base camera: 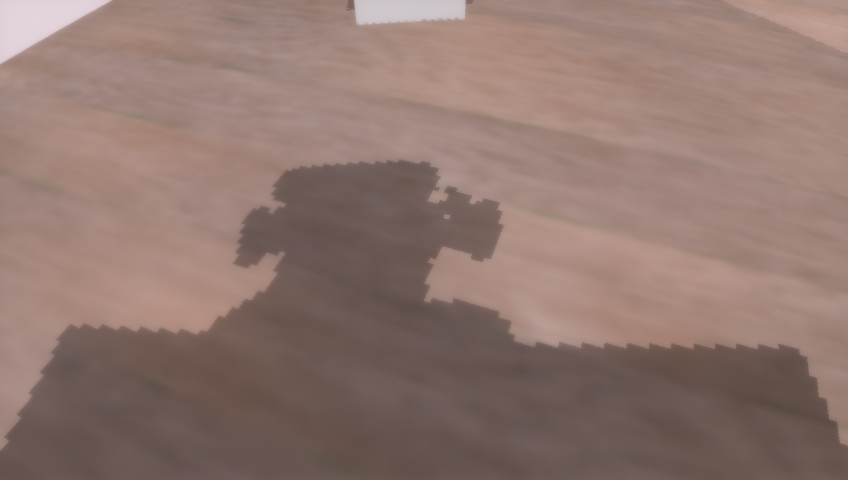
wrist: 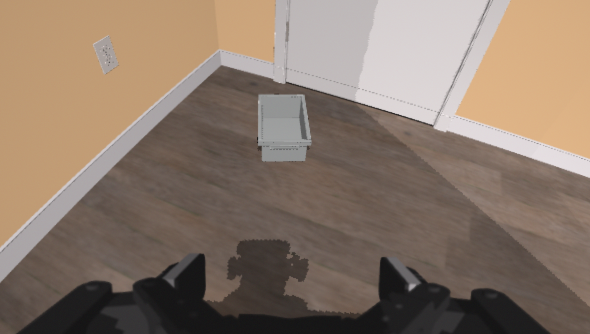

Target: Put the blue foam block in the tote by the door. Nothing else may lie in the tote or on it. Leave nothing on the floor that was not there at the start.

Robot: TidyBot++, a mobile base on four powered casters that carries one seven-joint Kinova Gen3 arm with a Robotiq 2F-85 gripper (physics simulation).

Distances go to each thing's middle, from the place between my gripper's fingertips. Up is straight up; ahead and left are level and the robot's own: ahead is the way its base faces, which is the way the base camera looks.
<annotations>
The grey tote (wrist: 283,128) is 960 mm ahead of my hand, 60 mm to the left of it and 750 mm below it.
</annotations>
